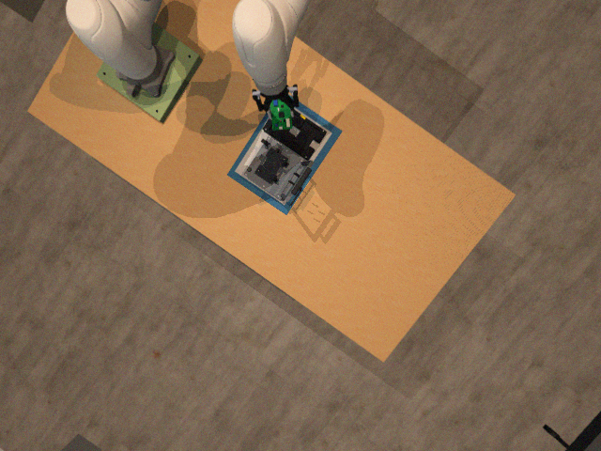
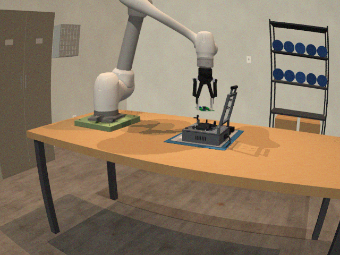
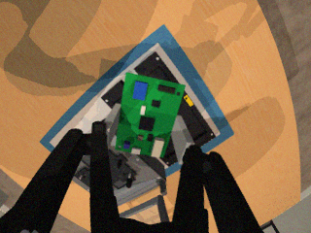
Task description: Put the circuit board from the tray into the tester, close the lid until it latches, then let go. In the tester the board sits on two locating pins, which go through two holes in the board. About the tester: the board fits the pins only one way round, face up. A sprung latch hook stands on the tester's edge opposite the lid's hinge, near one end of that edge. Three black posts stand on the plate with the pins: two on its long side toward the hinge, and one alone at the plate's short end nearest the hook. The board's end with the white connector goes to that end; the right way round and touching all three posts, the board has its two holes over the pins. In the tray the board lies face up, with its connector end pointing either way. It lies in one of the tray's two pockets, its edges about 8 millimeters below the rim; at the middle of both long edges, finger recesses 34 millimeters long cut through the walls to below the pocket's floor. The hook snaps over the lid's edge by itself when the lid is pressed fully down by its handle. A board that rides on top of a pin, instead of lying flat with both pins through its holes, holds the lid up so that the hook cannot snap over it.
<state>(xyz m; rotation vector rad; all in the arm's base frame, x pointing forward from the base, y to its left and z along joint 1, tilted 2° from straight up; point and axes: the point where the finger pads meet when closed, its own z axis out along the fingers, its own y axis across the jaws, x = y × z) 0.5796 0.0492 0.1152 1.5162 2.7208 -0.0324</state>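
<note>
The green circuit board lies 20 mm below my hand. From my hand the other things lie so: lid 160 mm ahead, 190 mm to the right, 40 mm above; then latch hook 20 mm behind, 110 mm to the right, 50 mm below; then grey tester 70 mm ahead, 140 mm to the right, 30 mm below.
</note>
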